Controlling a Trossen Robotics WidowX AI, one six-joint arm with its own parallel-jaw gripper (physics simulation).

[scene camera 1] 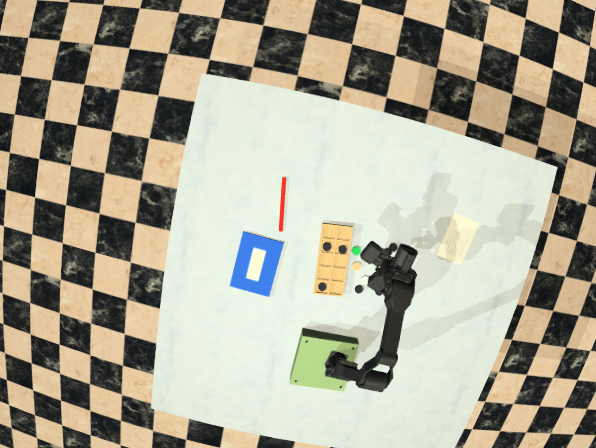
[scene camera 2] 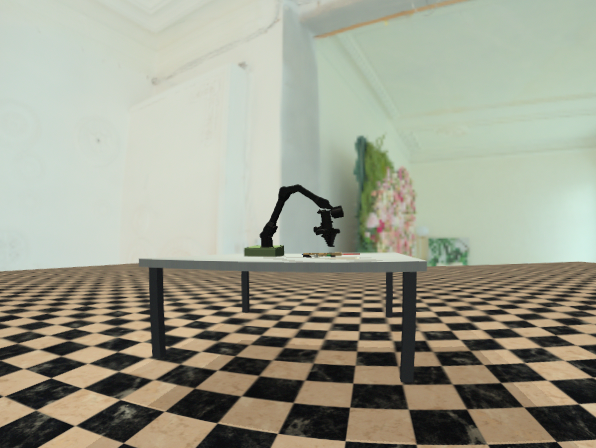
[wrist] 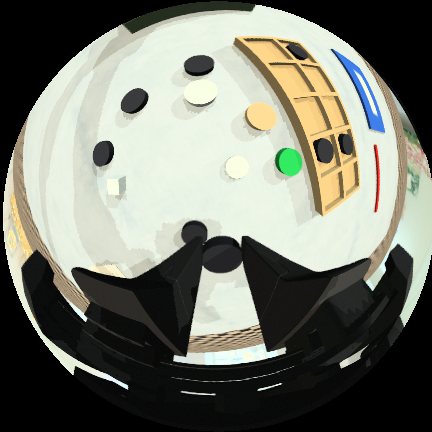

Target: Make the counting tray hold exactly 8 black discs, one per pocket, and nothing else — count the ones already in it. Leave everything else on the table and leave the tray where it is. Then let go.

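Observation:
My gripper (scene camera 2: 331,245) (wrist: 221,241) is shut on a black disc (wrist: 222,255) and holds it above the table. The tan counting tray (scene camera 1: 341,260) (wrist: 330,189) has two rows of pockets. Three black discs sit in separate pockets: one black disc (scene camera 1: 327,246) (wrist: 345,144), a second black disc (scene camera 1: 342,249) (wrist: 324,150) beside it, and a third black disc (scene camera 1: 322,286) (wrist: 298,51) near the other end. Loose on the table are a black disc (scene camera 1: 393,247) (wrist: 194,231) close to the fingers in the wrist view, another black disc (scene camera 1: 358,289) (wrist: 199,65), and two more black discs, one (wrist: 134,100) and one (wrist: 103,153).
Beside the tray lie a green disc (scene camera 1: 356,250) (wrist: 289,161), a tan disc (scene camera 1: 356,266) (wrist: 261,116) and two cream discs, one (wrist: 200,92) and one (wrist: 237,167). A small pale cube (wrist: 113,186), a blue panel (scene camera 1: 241,262), a red stick (scene camera 1: 283,205) and a paper (scene camera 1: 457,239) lie farther off.

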